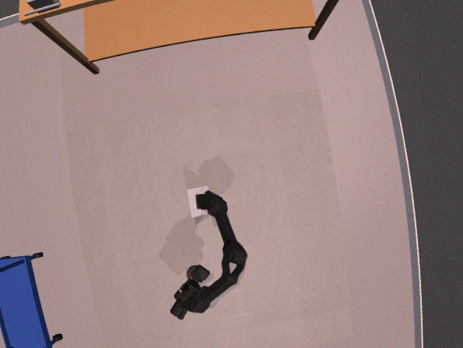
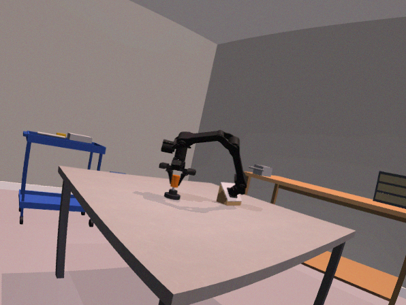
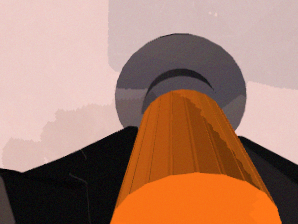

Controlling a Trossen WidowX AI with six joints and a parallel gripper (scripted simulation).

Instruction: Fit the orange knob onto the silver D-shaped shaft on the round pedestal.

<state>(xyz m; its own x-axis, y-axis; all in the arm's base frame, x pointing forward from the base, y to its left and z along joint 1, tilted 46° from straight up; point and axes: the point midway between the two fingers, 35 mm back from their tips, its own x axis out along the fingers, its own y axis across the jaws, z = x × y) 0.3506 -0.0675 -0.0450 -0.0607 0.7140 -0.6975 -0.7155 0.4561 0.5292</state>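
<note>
My gripper tip is now 4 cm above the round dark pedestal. From my gripper tip the other things lie so: orange knob 3 cm above.
</note>
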